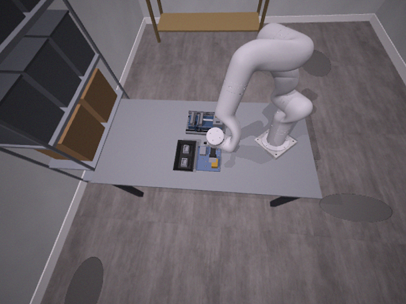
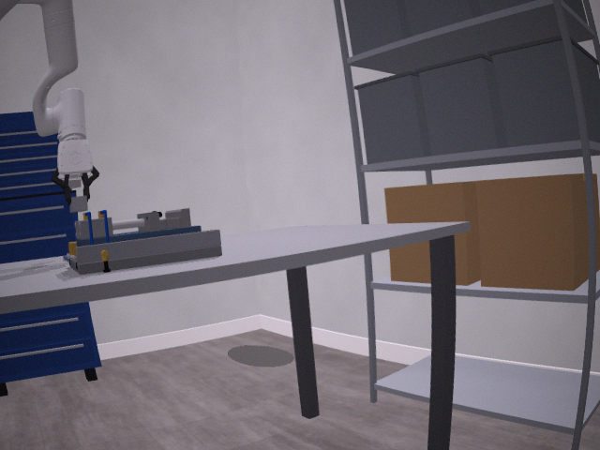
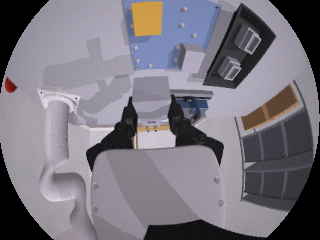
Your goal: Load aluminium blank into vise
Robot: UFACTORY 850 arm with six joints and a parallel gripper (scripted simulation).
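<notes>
Now: the brass blank 14 cm below my hand, 8 cm to the left of it and 1 cm behind it.
</notes>
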